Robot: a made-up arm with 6 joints.
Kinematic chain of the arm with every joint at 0, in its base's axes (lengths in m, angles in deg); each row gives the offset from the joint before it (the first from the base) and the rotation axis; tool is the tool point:
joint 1: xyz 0 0 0.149 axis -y
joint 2: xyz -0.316 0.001 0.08 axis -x
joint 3: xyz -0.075 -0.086 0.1 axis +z
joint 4: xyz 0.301 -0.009 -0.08 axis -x
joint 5: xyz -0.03 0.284 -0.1 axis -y
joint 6: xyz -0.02 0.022 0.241 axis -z
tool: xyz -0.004 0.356 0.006
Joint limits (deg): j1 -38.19..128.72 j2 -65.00..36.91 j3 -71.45..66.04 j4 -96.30..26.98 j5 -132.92..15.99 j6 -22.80..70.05
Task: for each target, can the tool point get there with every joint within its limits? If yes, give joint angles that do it. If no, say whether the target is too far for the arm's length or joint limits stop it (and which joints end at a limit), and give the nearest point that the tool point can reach.
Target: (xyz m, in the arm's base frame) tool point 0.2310 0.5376 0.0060
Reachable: yes | joints 62.07 -15.48 10.12 12.14 -102.88 49.45
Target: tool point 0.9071 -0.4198 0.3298
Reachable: no: joint limits stop it (at a limit: joint 3, joint 4, joint 6) | nearest point 0.6023 -0.2897 0.2690 | short by 0.337 m
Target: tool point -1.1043 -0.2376 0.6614
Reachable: no: joint limits stop it (at a limit: joint 2, joint 3, joint 5) | nearest point -0.9582 -0.1811 0.5936 | short by 0.171 m
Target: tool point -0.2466 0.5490 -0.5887
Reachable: yes | joints 92.49 -11.73 54.13 -50.74 -119.51 62.83
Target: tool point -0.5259 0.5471 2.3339
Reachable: no: too far | nearest point -0.2681 0.2375 1.1846 | short by 1.218 m
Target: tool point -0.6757 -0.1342 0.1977
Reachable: yes | joints 89.74 -22.84 -18.91 -48.30 -7.72 11.46
